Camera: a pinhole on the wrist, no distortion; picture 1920 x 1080 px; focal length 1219.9 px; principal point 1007.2 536.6 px. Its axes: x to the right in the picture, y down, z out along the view. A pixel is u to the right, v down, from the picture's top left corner.
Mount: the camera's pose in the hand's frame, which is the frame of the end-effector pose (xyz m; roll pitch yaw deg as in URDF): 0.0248 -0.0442 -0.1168 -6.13 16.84 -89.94
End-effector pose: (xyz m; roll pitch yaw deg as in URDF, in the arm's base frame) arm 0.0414 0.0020 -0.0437 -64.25 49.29 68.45
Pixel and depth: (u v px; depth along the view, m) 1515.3 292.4 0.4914
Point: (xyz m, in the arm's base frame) 0.0723 0.3648 0.2831
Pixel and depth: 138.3 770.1 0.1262
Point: 0.0329 0.0539 -0.0869
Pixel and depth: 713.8 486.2 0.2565
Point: -0.0146 0.1487 0.0010
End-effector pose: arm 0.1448 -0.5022 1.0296 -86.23 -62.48 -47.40
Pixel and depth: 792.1 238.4 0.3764
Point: 0.2647 -0.2434 1.0568
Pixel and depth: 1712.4 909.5 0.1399
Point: 0.0587 -0.4410 1.1763
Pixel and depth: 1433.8 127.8 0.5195
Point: 0.1125 0.0020 1.1301
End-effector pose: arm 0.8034 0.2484 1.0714 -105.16 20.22 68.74
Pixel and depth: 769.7 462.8 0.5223
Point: 0.4231 0.4410 1.0421
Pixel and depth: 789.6 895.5 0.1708
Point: 0.7813 0.3683 1.0838
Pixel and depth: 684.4 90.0 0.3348
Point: 0.5515 0.2828 1.0878
